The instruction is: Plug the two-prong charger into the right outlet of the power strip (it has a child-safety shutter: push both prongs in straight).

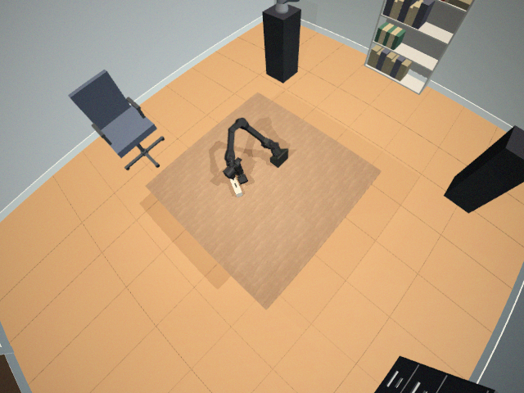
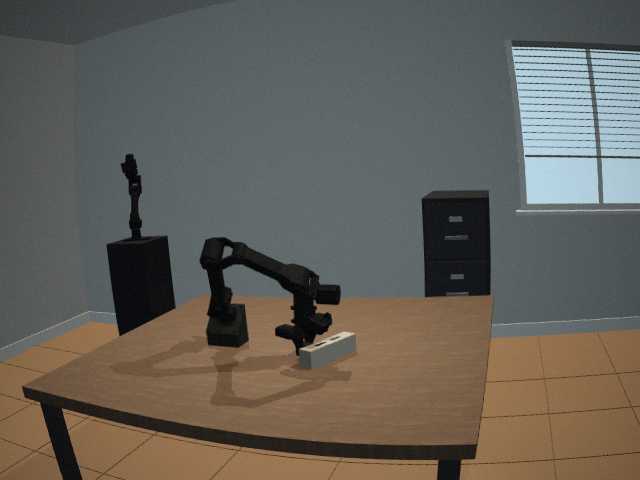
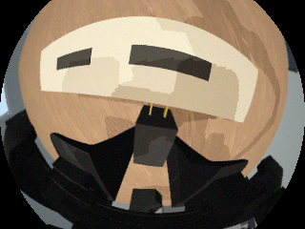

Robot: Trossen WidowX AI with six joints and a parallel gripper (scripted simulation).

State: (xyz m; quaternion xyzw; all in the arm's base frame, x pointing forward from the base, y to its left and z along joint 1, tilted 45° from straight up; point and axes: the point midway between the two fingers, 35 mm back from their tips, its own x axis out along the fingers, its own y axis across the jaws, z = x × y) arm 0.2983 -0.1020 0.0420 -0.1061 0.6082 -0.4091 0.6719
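Now: the dark charger 20 mm ahead of my gripper tip, 10 mm to the right of it and 10 mm above it.
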